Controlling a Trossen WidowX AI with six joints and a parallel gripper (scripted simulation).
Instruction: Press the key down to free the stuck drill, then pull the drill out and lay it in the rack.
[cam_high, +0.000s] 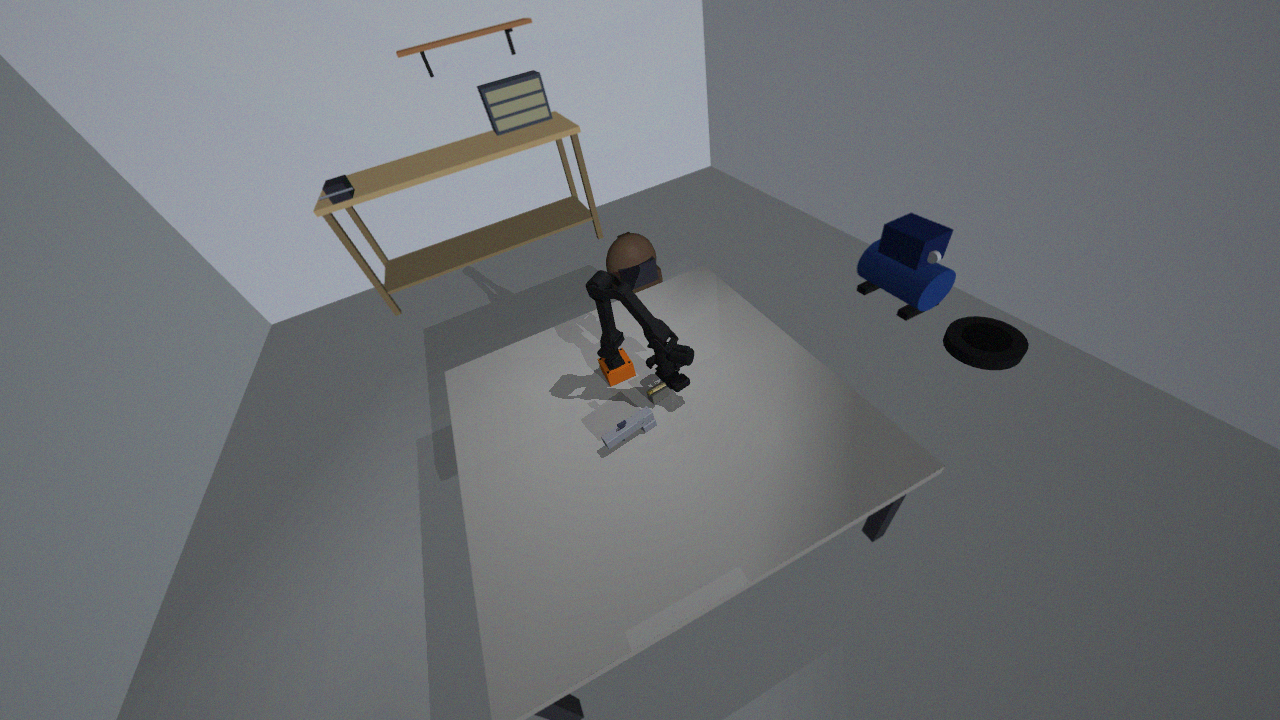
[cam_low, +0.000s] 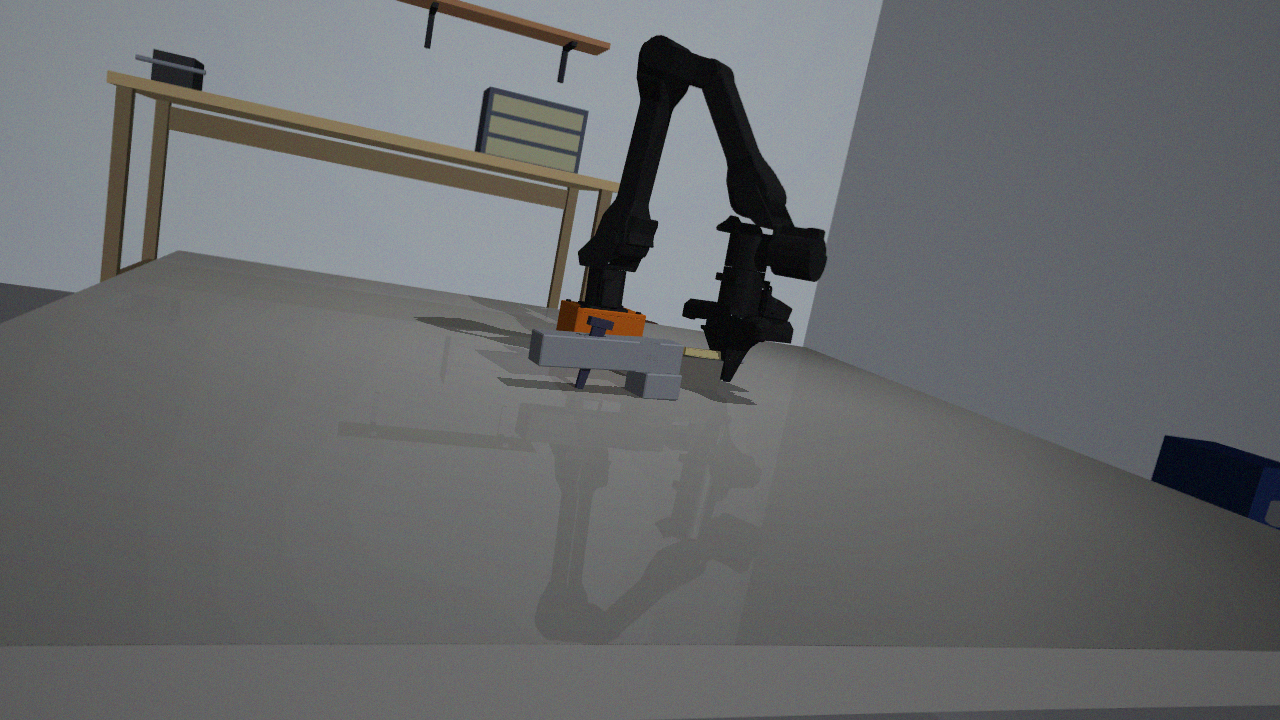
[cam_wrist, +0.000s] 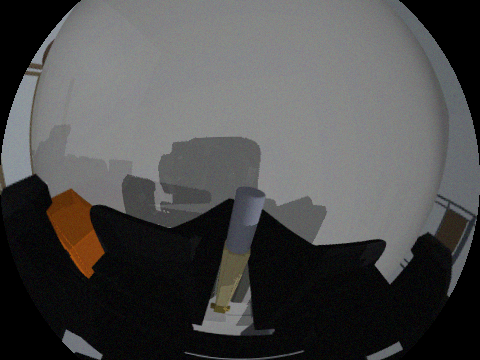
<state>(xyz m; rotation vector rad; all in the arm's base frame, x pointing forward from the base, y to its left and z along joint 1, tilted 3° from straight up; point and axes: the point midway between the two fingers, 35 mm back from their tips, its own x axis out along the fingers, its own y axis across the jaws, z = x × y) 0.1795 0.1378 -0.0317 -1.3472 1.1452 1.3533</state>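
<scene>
The drill is 40 mm to the right of my gripper tip, 30 mm above it and 10 mm ahead of it. Also, from my gripper tip: dark key (230 mm to the right, 110 mm ahead, 40 mm above); then grey-olive block (50 mm to the right, 10 mm ahead, 10 mm above); then grey drill fixture (200 mm to the right, 110 mm ahead, 30 mm above).
</scene>
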